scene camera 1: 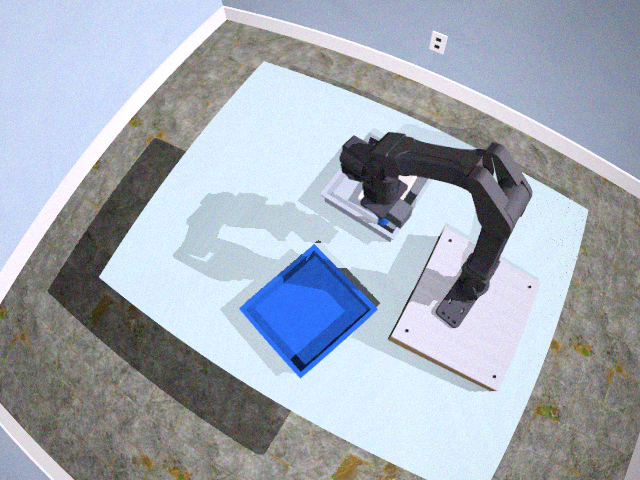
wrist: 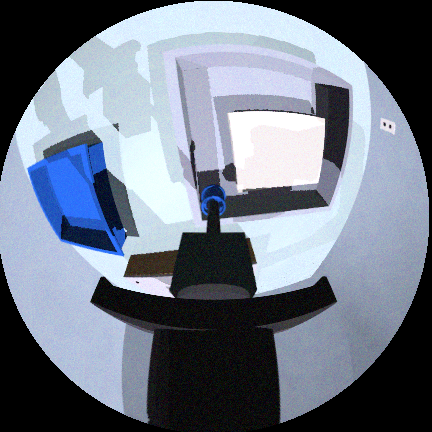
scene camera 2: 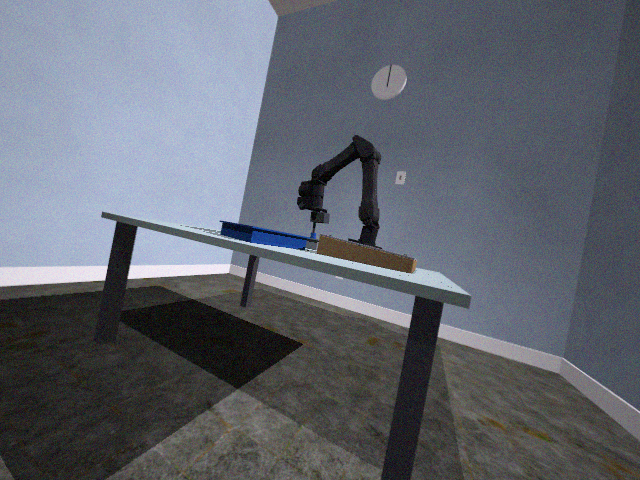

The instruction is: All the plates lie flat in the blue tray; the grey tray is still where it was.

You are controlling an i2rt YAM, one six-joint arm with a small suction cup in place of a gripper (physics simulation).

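Seen in the pictures: hand, its tool point: (scene camera 1: pixel 383 219) (wrist: pixel 213 194) (scene camera 2: pixel 312 238); arm's base, origin of its link: (scene camera 1: pixel 466 289) (scene camera 2: pixel 365 245).
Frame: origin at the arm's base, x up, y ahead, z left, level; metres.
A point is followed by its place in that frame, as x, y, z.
Observation:
A white square plate (scene camera 1: pixel 408 183) @(-0.034, 0.294, -0.163) (wrist: pixel 285 150) @(-0.034, 0.333, -0.119) lies in the grey tray (scene camera 1: pixel 351 214) @(-0.039, 0.359, 0.010) (wrist: pixel 240 54) @(-0.016, 0.447, -0.049); the arm partly hides it in scene camera 1. I cannot tell whether more plates lie under it. My suction cup (scene camera 1: pixel 383 221) (scene camera 2: pixel 313 235) (wrist: pixel 213 200) @(-0.009, 0.278, -0.019) is blue, bare and holds nothing. It hangs low over the grey tray's corner nearest the base board, beside the plate in the wrist view. The blue tray (scene camera 1: pixel 315 310) @(-0.057, 0.270, 0.264) (scene camera 2: pixel 279 239) @(-0.036, 0.175, 0.305) (wrist: pixel 70 190) @(-0.056, 0.297, 0.288) stands apart from the grey one, and no plate shows in it.
The arm stands on a thick wooden base board (scene camera 1: pixel 480 341) @(-0.006, -0.106, 0.082) (scene camera 2: pixel 361 254) @(-0.033, -0.070, 0.181) (wrist: pixel 150 263) @(-0.026, 0.098, 0.130), to the right of both trays in scene camera 1. All stand on a pale table (scene camera 1: pixel 248 118) @(-0.059, 0.827, -0.061) (scene camera 2: pixel 170 229) @(-0.066, 0.405, 0.543). A wall socket (scene camera 1: pixel 438 42) and a round clock (scene camera 2: pixel 389 82) are on the wall.

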